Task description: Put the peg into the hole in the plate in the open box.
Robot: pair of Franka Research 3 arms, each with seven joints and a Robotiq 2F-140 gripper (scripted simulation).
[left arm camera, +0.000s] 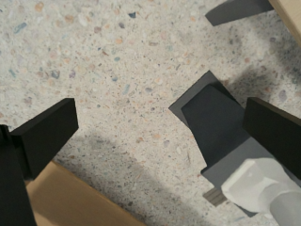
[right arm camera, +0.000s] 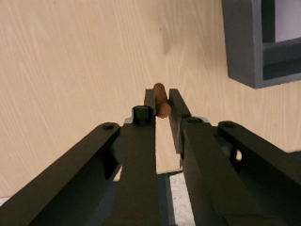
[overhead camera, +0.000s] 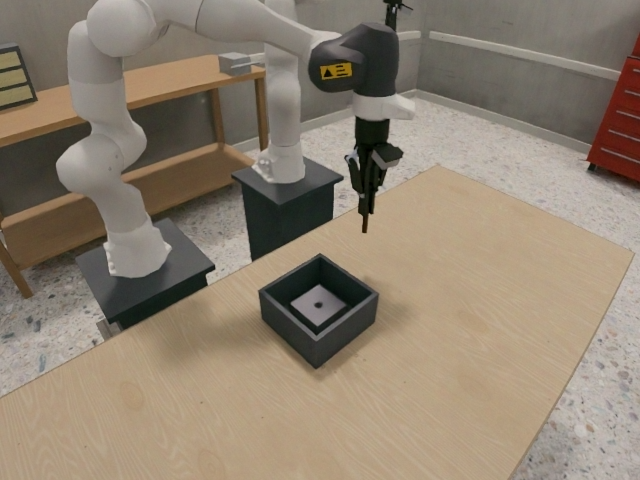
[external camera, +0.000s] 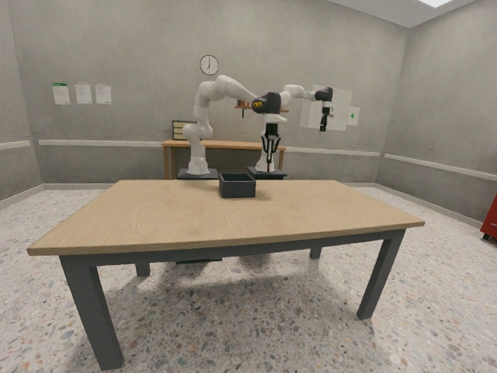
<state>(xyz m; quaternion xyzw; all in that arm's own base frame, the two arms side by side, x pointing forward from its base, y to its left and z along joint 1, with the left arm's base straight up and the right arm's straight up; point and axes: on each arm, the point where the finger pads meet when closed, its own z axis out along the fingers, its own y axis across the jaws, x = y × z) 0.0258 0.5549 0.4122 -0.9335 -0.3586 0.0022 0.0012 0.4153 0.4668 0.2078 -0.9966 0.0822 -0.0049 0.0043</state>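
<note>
My right hand is 5 cm above the brown peg. Round my right hand: dark grey box: 2 cm ahead, 23 cm to the right, 18 cm below; grey plate: 2 cm ahead, 23 cm to the right, 16 cm below.
</note>
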